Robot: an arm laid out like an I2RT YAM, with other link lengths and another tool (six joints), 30 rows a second.
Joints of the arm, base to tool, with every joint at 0 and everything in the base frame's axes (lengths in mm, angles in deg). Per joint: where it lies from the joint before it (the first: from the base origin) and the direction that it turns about. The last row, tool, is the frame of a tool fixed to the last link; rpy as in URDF.
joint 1: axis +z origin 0 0 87.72
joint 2: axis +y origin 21 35.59 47.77
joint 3: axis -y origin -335.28 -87.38 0
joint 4: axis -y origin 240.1 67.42 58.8
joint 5: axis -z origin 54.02 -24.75 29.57
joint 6: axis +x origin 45.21 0 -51.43
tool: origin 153 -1 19 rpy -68.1 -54.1 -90
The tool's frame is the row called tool.
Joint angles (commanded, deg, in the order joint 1, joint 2, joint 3, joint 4, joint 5, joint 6), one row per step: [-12.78 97.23 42.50 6.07 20.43 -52.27]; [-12.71 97.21 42.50 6.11 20.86 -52.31]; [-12.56 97.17 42.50 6.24 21.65 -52.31]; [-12.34 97.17 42.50 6.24 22.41 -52.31]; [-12.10 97.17 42.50 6.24 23.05 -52.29]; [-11.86 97.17 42.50 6.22 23.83 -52.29]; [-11.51 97.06 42.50 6.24 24.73 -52.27]
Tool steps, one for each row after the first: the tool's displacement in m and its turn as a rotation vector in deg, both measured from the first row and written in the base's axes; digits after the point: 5 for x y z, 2 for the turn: [-0.00027 -0.00089 0.00055 -0.35 0.03 -0.19]; [-0.00053 -0.00243 0.00177 -0.96 0.00 -0.56]; [-0.00100 -0.00331 0.00238 -1.52 0.12 -0.84]; [-0.00124 -0.00368 0.00291 -1.98 0.21 -1.04]; [-0.00176 -0.00446 0.00353 -2.54 0.35 -1.32]; [-0.00200 -0.00490 0.00512 -3.22 0.35 -1.58]
